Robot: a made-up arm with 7 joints. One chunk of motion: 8 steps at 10 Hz.
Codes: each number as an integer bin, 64 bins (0 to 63) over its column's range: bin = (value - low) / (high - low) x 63, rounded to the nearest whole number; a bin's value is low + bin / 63 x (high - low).
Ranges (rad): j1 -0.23..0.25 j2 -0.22..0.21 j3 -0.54..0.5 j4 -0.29..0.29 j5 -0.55..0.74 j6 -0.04..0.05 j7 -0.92..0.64
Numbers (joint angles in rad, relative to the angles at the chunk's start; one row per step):
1: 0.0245 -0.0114 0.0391 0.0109 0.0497 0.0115 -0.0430
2: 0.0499 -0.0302 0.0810 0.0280 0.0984 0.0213 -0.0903
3: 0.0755 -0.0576 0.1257 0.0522 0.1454 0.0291 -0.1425
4: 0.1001 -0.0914 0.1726 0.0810 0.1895 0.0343 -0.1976
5: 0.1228 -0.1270 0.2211 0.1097 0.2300 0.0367 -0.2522
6: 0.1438 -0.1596 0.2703 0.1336 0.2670 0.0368 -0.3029
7: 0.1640 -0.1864 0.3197 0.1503 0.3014 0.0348 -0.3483
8: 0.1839 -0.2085 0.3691 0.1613 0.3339 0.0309 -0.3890
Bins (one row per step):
1: 33 31 35 33 29 36 35
2: 37 28 38 35 32 43 34
3: 40 24 40 37 34 48 31
4: 43 19 43 40 36 52 29
5: 46 14 46 43 38 54 27
6: 49 9 49 46 40 54 25
7: 52 5 52 48 42 52 23
8: 54 2 55 49 43 50 21

